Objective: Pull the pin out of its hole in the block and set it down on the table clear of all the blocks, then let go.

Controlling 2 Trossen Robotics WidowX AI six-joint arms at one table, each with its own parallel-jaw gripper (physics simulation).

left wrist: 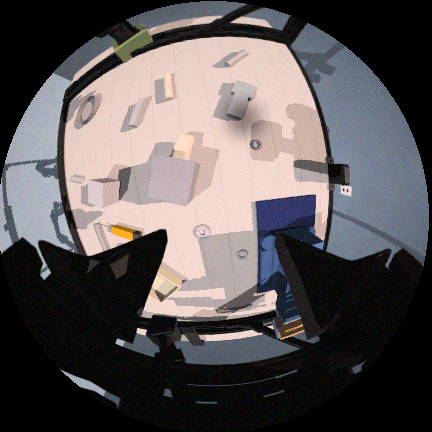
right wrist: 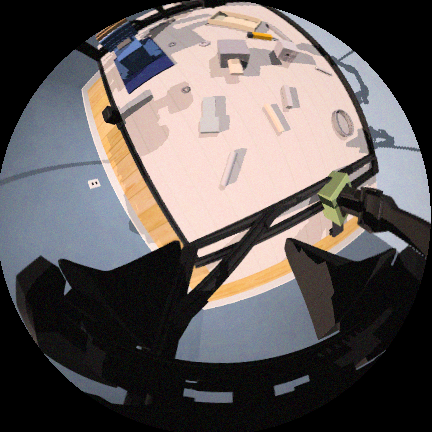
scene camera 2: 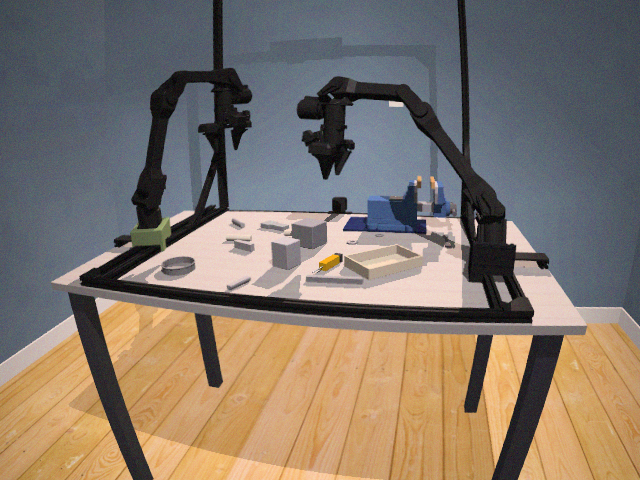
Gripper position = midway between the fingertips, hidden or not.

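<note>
There is a cream tray (scene camera 2: 375, 263), (left wrist: 165, 283), and I can see a large grey block (scene camera 2: 313, 233) too. My left gripper (scene camera 2: 331, 177), (left wrist: 222, 237) is visible to me. So is my right gripper (scene camera 2: 226, 151), (right wrist: 234, 245).
</note>
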